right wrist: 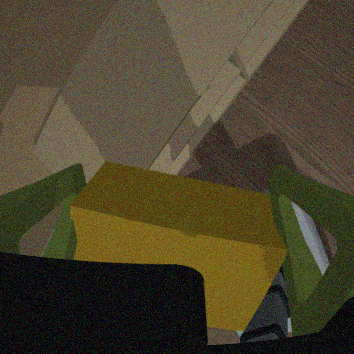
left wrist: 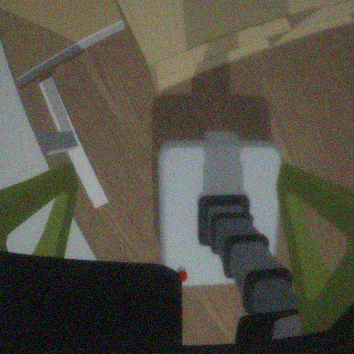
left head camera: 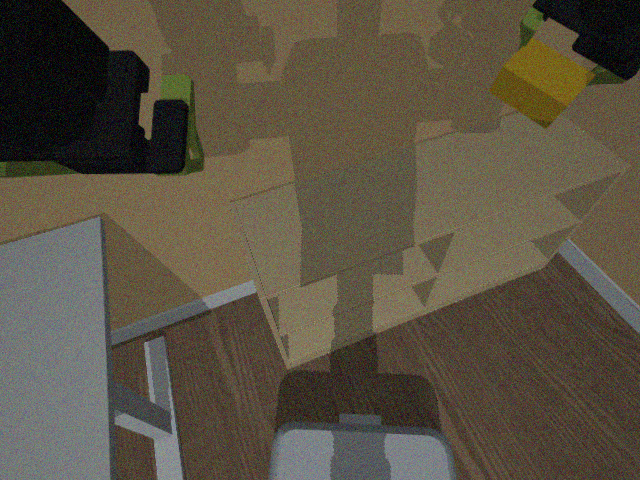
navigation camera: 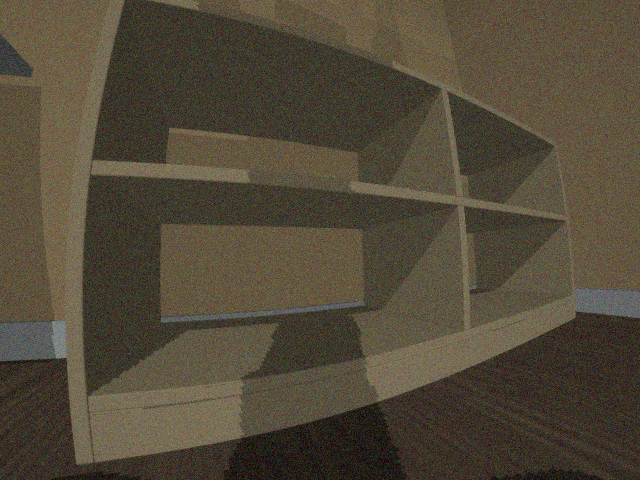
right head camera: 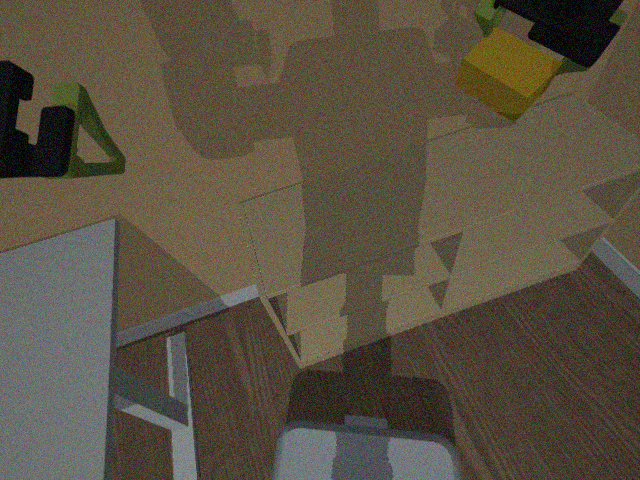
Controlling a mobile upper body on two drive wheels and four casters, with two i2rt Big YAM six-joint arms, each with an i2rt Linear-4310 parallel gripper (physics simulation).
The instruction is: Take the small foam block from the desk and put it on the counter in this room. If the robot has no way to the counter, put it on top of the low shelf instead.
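Places are measured from the left arm's base along level axes (x right, y down, z ahead), in centimetres.
Where they show: left gripper, fingertip midpoint: (left wrist: 176,173) (left head camera: 147,164) (right head camera: 75,167); right gripper, fingertip midpoint: (right wrist: 177,175) (left head camera: 551,65) (right head camera: 520,55).
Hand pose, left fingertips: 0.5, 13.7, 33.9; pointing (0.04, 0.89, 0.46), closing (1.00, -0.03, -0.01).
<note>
After its pixels a point has its place, as x, y, z.
The yellow foam block (left head camera: 537,82) {40.7, 19.7, 54.5} (right head camera: 504,64) {41.5, 19.4, 55.7} (right wrist: 185,240) {44.2, 18.8, 57.8} is held between the green fingers of my right gripper (left head camera: 566,54) (right head camera: 529,43) {44.4, 20.9, 60.1} (right wrist: 177,175) {44.4, 20.9, 60.1}, which is shut on it. In both head views the block overlaps the back part of the low shelf's top, with a gap below it that I cannot measure. The low beige shelf (left head camera: 491,170) {64.5, 80.0, 102.4} (right head camera: 506,170) {64.2, 80.0, 100.8} (left wrist: 155,30) {-2.9, 80.0, 64.8} (right wrist: 135,75) {25.3, 80.0, 87.0} (navigation camera: 413,374) {37.4, 138.2, 73.3} stands close in front, at an angle. My left gripper (left head camera: 117,167) {0.5, 13.7, 33.9} (left wrist: 176,173) {0.5, 13.7, 33.9} is open and empty, at the left. No counter shows.
A pale grey table top (left head camera: 51,335) {-46.8, 69.0, 39.5} (right head camera: 51,335) {-49.2, 69.0, 37.7} (left wrist: 15,125) {-38.9, 69.0, 39.1} lies at the left, near the shelf's left end, with a white leg foot (left head camera: 168,449) on the wood floor. My white base (left head camera: 413,454) {37.2, 115.0, 24.9} (right head camera: 423,459) {38.7, 115.0, 25.3} stands before the shelf. A tan wall (navigation camera: 584,206) {118.8, 102.5, 107.3} rises behind it.
</note>
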